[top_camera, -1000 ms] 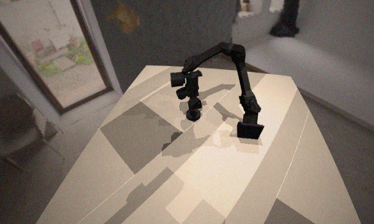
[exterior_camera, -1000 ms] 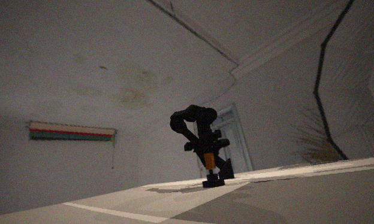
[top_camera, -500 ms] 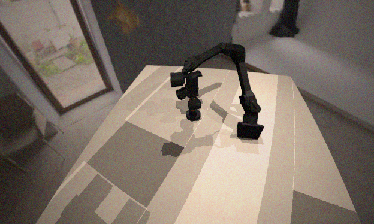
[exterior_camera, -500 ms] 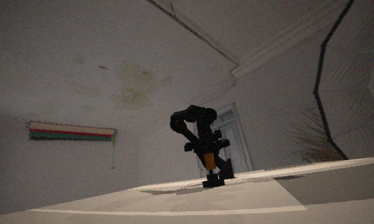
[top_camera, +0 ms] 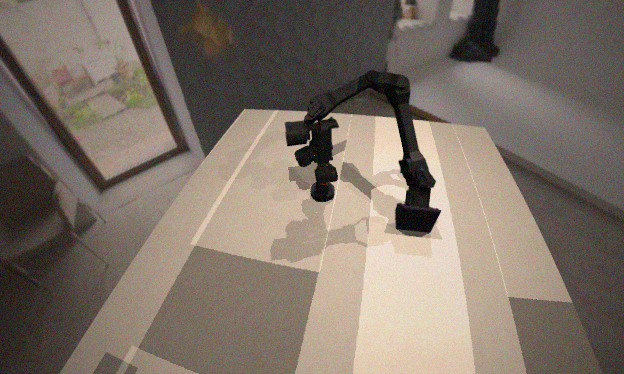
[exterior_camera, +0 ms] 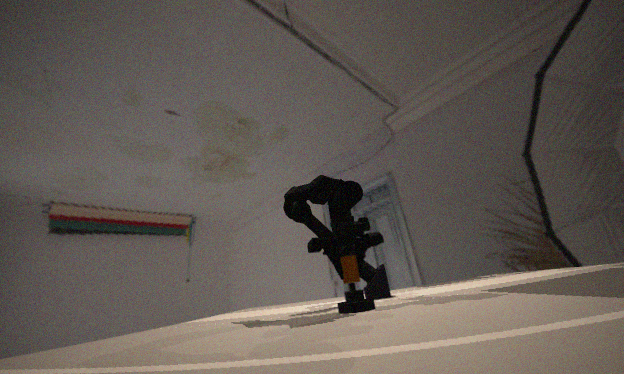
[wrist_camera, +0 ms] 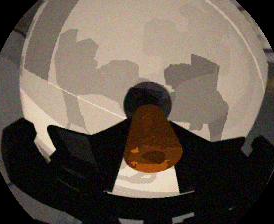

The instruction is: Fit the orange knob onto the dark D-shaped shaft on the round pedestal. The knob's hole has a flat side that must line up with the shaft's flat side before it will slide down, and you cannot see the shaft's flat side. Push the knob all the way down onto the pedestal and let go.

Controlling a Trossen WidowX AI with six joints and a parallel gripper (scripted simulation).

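The round dark pedestal is 4 cm below my gripper tip. Also, from my gripper tip: orange knob 2 cm above.
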